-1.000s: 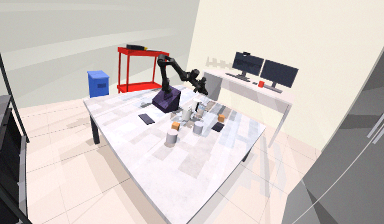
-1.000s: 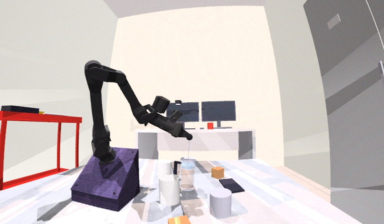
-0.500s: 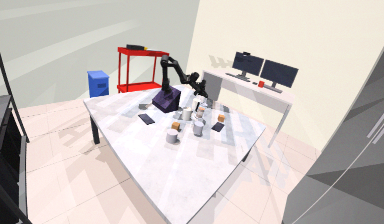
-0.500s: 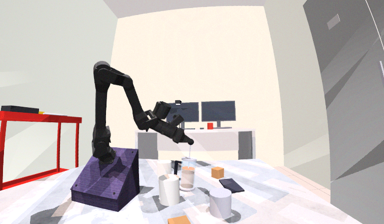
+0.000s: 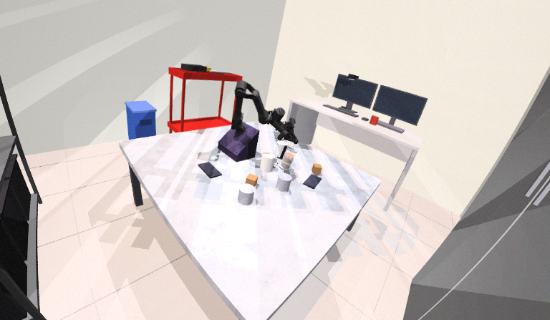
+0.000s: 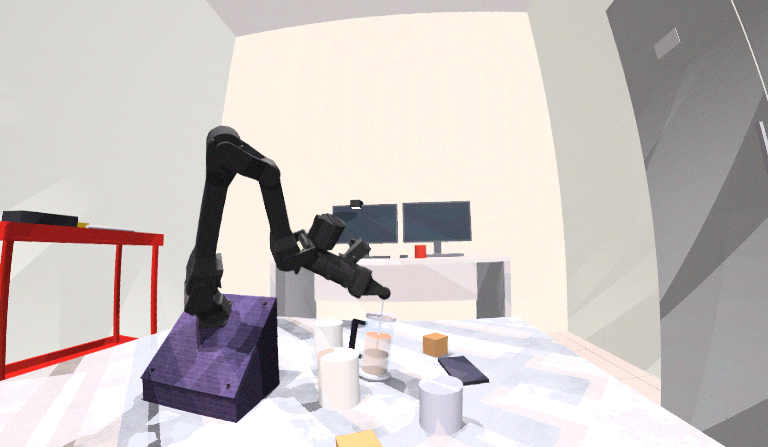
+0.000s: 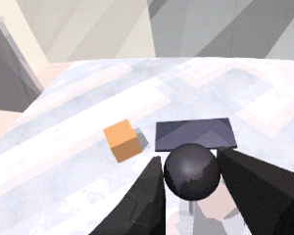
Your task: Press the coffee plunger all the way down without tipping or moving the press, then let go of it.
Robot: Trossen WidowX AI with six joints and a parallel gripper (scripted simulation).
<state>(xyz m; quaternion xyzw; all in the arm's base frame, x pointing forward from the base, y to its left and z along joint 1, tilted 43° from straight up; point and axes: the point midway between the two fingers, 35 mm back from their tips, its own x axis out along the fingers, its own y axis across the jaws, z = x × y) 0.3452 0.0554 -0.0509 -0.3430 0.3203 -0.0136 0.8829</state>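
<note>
My gripper tip is 4 cm past the glass coffee press and 10 cm above it.
</note>
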